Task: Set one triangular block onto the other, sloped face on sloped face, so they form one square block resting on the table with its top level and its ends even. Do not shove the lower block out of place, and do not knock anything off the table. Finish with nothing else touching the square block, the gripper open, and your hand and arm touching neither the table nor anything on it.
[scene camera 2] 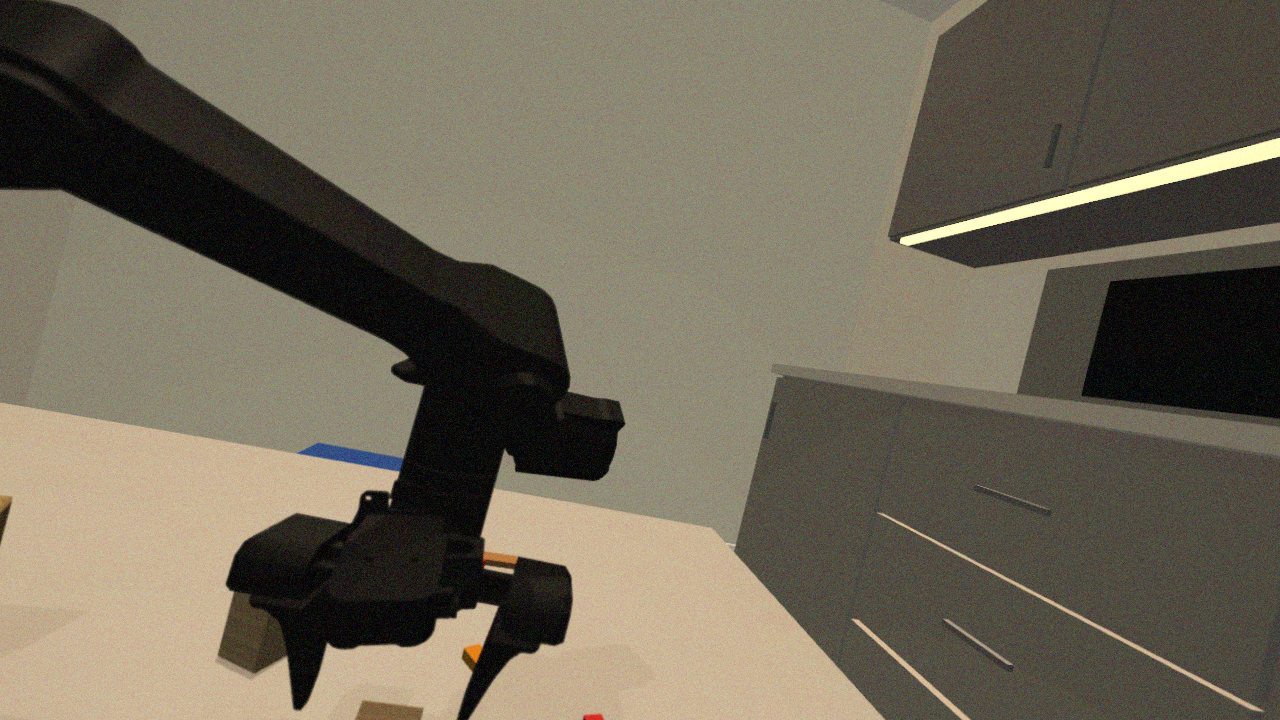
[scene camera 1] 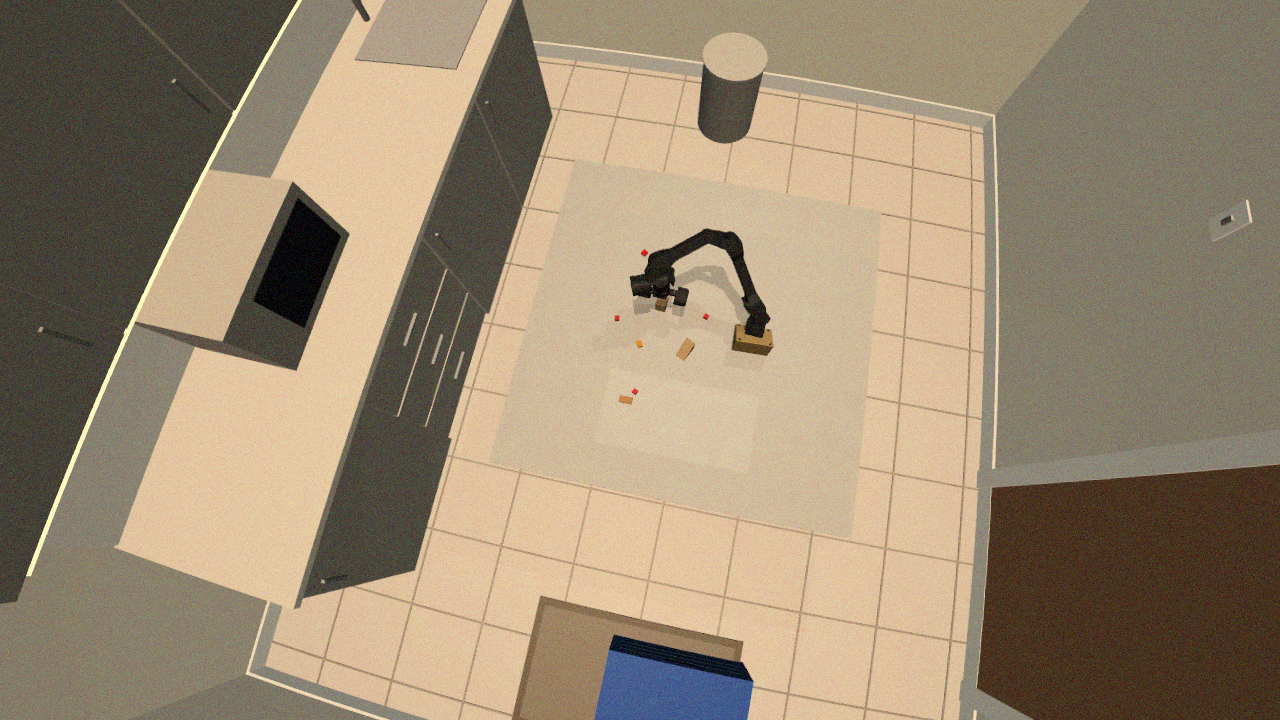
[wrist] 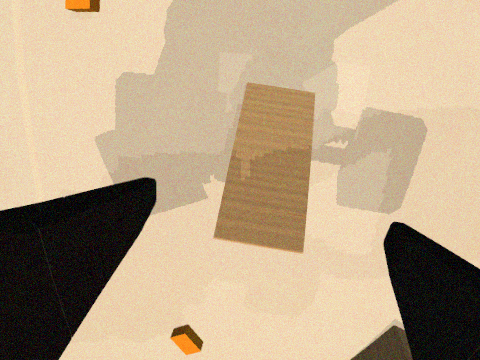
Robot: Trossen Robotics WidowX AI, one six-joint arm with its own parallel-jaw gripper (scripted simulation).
Labels:
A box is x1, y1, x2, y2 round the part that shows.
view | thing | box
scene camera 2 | wooden triangular block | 218, 592, 286, 672
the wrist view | gripper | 0, 177, 479, 359
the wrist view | wooden triangular block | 213, 83, 315, 254

